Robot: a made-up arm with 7 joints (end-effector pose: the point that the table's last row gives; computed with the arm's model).
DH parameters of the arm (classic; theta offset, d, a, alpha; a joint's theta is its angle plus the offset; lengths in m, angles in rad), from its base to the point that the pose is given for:
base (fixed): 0.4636 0 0.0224 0
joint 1: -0.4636 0.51 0 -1.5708
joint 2: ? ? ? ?
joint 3: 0 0.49 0.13 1.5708
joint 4: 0 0.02 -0.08 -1.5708
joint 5: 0 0.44 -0.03 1.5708
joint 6: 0 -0.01 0.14 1.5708
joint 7: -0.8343 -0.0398 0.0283 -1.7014
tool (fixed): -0.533 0.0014 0 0
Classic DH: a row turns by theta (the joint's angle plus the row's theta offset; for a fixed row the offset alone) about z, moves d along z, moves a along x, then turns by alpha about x.
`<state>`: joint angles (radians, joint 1 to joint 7).
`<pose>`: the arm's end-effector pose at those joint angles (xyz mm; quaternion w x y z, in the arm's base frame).
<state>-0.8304 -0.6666 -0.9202 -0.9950 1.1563 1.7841 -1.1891</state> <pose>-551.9 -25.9 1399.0 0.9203 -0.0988 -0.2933 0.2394</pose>
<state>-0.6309 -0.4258 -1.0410 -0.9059 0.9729 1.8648 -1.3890</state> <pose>-410.1 -195.1 1459.6 0.9735 -0.0793 -0.1435 0.1593</pose>
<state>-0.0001 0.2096 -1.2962 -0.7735 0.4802 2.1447 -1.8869</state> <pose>294.3 -317.7 1473.5 0.8723 -0.2102 0.4186 0.1406</pose>
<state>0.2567 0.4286 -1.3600 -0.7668 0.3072 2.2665 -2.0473</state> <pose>548.7 -168.0 1394.6 0.7249 -0.3444 0.5743 0.1614</pose>
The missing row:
joint 2: 0 0.02 0.03 1.5708
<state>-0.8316 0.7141 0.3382 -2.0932 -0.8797 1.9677 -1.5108</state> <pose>721.6 -282.8 354.5 0.1455 0.1907 0.8408 0.4853</pose>
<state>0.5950 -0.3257 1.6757 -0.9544 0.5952 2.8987 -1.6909</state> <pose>-376.1 198.9 1406.1 0.1617 0.1338 0.4009 -0.8917</pose>
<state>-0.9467 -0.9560 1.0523 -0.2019 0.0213 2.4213 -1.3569</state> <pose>-436.4 690.9 1115.5 0.4821 -0.7787 -0.2270 0.3313</pose>
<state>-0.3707 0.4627 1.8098 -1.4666 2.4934 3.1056 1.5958</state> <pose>438.6 465.7 905.2 0.3307 -0.4455 -0.2377 0.7973</pose>
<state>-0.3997 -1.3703 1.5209 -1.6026 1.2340 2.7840 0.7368</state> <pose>-266.7 788.1 896.7 0.5016 0.6011 0.0840 0.6165</pose>
